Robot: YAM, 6 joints.
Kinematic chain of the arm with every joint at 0, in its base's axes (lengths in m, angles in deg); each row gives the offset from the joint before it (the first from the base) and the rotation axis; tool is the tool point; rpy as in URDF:
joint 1: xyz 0 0 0.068 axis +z
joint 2: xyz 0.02 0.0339 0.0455 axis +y
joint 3: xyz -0.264 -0.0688 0 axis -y
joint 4: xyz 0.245 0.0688 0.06 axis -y
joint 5: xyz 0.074 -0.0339 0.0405 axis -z
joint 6: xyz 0.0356 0 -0.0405 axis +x
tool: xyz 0 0 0 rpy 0 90 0
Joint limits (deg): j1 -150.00..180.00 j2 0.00..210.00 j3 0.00..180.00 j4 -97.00..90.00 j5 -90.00..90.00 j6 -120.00..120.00
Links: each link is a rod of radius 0.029 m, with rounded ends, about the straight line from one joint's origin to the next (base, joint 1, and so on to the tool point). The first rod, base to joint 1, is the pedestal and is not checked.
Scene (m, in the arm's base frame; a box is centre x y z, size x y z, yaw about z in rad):
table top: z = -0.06
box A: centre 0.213 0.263 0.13 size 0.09 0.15 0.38 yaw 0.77
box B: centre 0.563 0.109 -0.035 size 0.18 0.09 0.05 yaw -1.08
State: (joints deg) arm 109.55 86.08 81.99 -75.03 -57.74 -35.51
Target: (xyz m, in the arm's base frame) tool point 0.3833 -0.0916 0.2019
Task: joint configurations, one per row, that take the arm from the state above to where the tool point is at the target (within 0.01 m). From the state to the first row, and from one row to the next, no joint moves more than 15 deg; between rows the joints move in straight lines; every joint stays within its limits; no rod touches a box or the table.
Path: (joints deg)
1: 96.86 87.96 87.75 -71.32 -57.01 -35.51
2: 84.17 89.85 93.51 -67.61 -56.28 -35.51
3: 71.49 91.73 99.27 -63.90 -55.55 -35.51
4: 58.80 93.62 105.03 -60.19 -54.82 -35.51
5: 46.11 95.50 110.79 -56.49 -54.09 -35.51
6: 33.42 99.78 106.97 -57.38 -53.05 -35.51
7: 20.73 104.05 103.15 -58.28 -52.01 -35.51
8: 8.04 108.33 99.34 -59.17 -50.97 -35.51
9: -4.65 112.60 95.52 -60.06 -49.92 -35.51
10: -17.34 116.88 91.71 -60.96 -48.88 -35.51

